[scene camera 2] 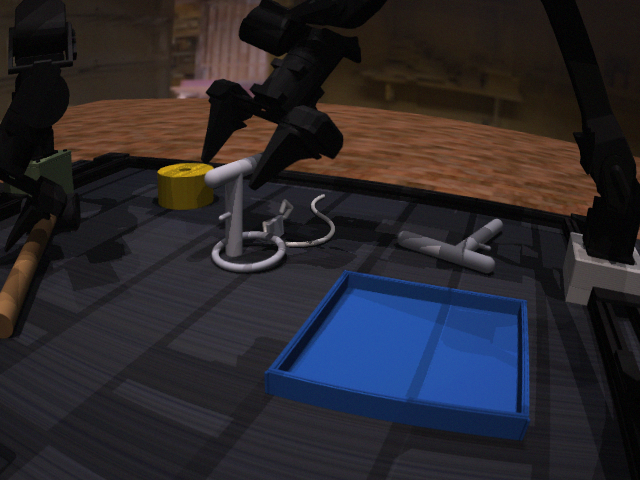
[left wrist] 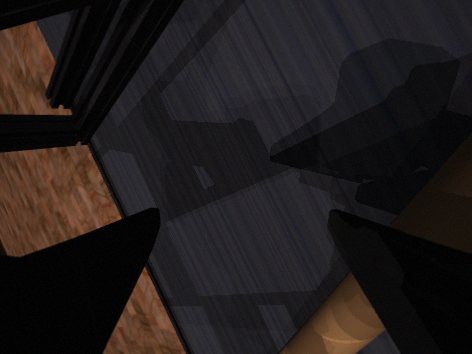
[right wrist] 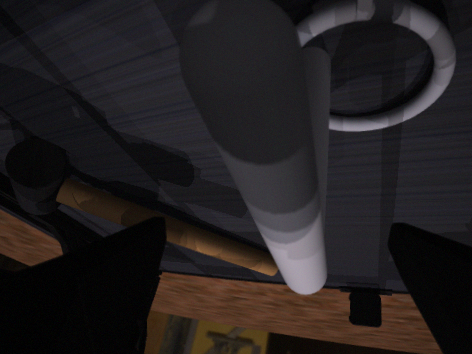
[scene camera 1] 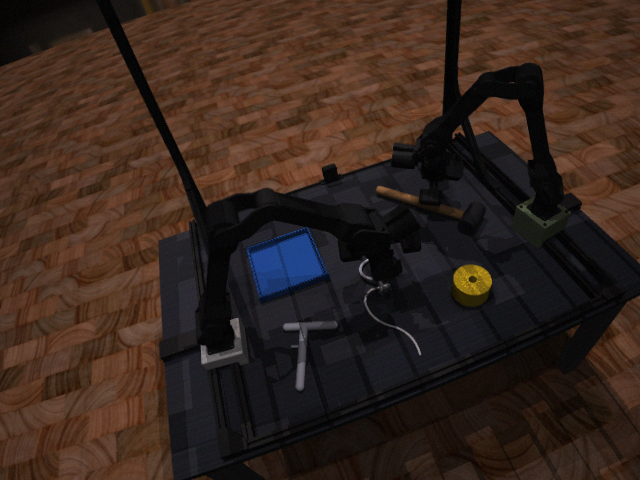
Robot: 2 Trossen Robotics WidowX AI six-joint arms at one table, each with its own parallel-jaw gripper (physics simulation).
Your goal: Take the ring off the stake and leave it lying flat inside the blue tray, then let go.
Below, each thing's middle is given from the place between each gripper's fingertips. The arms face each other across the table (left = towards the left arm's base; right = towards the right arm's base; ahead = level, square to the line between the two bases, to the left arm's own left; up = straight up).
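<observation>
From my right hand: blue tray (scene camera 2: 406,352), 24 cm to the right, 13 cm behind, 8 cm below. Wooden-handled hammer (scene camera 2: 26,264), 22 cm to the left, 14 cm behind, 7 cm below. Yellow cylinder (scene camera 2: 181,186), 16 cm ahead, 16 cm to the left, 7 cm below. Grey stake (scene camera 2: 231,174), 2 cm ahead, 1 cm to the right, 7 cm below.
From my left hand: blue tray, 500 mm to the right, 70 mm ahead, 40 mm below. Yellow cylinder, 360 mm ahead, 100 mm to the right, 20 mm below. Grey stake, 270 mm to the right, 220 mm ahead, 30 mm below. Wooden-handled hammer, 60 mm ahead, 40 mm to the right, 20 mm below.
</observation>
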